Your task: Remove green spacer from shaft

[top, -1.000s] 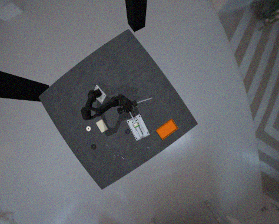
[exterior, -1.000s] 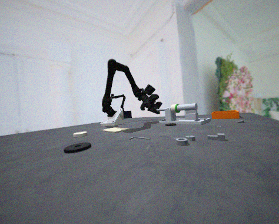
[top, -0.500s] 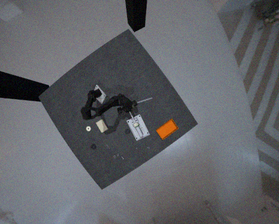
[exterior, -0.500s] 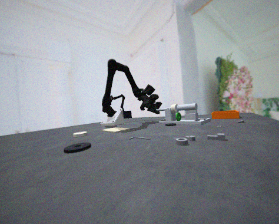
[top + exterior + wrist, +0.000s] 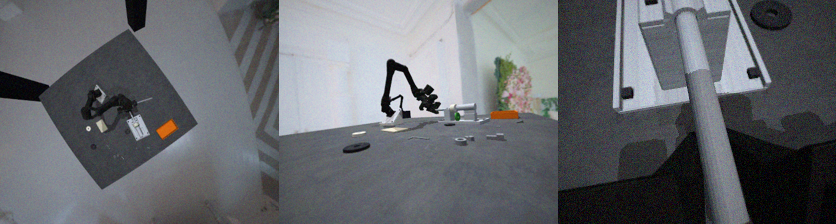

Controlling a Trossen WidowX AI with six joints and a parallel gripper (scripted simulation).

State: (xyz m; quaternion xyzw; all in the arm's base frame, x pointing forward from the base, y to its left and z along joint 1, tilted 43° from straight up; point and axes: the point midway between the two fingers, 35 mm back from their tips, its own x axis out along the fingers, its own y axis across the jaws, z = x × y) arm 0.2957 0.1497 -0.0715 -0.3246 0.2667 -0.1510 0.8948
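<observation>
Right now my gripper tip is 50 mm short of the grey shaft and 20 mm below it. From my gripper tip the other things lie so: cream spacer (110 mm ahead, 20 mm above, 10 mm to the right); then cream tile (330 mm to the right, 50 mm below, 40 mm behind); then green spacer (140 mm ahead, 20 mm below, 10 mm to the right).
</observation>
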